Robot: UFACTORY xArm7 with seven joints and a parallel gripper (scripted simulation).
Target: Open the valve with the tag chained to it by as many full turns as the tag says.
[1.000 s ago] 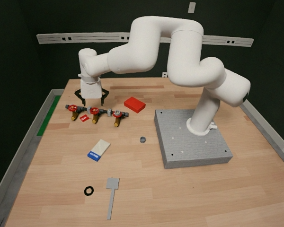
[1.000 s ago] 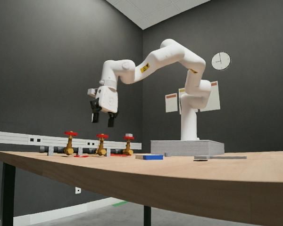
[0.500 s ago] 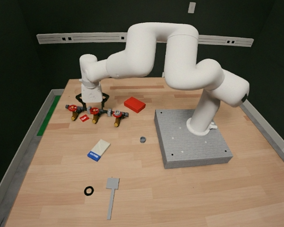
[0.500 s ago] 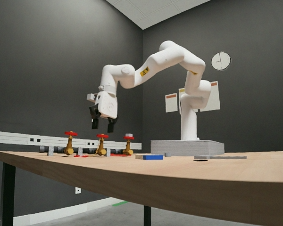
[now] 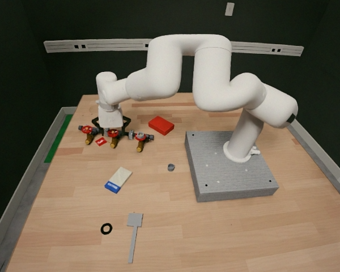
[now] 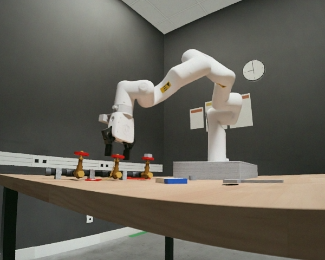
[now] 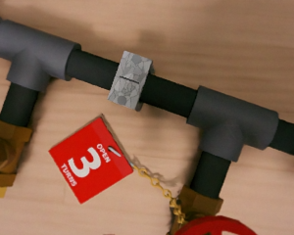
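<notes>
My gripper is now 9 cm above the red tag, 8 cm short of it and 2 cm to the left of it. The rest, counted from my hand: blue box: 20 cm to the left, 8 cm below, 8 cm behind; red block: 20 cm behind, 17 cm to the right, 8 cm below; grey cap: 13 cm behind, 1 cm to the left, 1 cm above.
</notes>
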